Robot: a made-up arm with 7 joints.
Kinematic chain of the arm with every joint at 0, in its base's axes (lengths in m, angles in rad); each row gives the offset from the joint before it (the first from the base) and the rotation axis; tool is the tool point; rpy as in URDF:
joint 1: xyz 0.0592 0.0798 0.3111 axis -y
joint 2: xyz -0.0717 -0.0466 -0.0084 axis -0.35 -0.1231 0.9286
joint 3: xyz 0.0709 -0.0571 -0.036 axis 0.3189 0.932 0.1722
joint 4: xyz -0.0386 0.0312 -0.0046 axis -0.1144 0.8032 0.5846
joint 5: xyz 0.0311 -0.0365 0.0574 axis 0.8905 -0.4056 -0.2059
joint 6: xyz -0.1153 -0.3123 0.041 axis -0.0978 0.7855 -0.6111
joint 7: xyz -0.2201 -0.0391 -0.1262 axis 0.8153 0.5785 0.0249
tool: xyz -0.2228 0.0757 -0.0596 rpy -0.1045 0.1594 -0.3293
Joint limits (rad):
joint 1: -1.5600..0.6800
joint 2: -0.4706..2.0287
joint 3: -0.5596..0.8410
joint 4: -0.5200..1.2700
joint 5: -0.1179..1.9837
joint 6: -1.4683..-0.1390
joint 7: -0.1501..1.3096
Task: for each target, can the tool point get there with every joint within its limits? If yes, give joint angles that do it. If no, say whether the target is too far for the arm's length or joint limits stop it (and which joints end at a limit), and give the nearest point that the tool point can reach.
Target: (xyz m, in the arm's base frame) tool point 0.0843 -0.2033 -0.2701
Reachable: yes | joints -0.3256 1.2005 -0.0182 -0.2203 0.8585 -1.0646 0.8060
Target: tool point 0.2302 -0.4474 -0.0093
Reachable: yes | joints -0.1946 1.3532 -0.3456 1.1139 1.1822 -1.1389 0.9901
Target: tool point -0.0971 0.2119 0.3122
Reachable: no: joint limits stop it (at a limit: joint 1, joint 2, joint 3, joint 6, joint 7) | nearest point -0.2722 0.4403 0.2821 | short by 0.289 m
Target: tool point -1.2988 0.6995 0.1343
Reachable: no: too far | nearest point -0.5541 0.3351 0.2313 | short by 0.835 m
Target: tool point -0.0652 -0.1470 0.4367
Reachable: no: joint limits stop it (at a limit: joint 1, joint 2, joint 4, joint 6) | nearest point -0.1459 -0.3426 0.5958 | short by 0.265 m
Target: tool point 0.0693 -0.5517 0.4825
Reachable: yes | joints -0.5445 0.7889 0.4427 0.5610 0.4317 -0.2810 0.3229
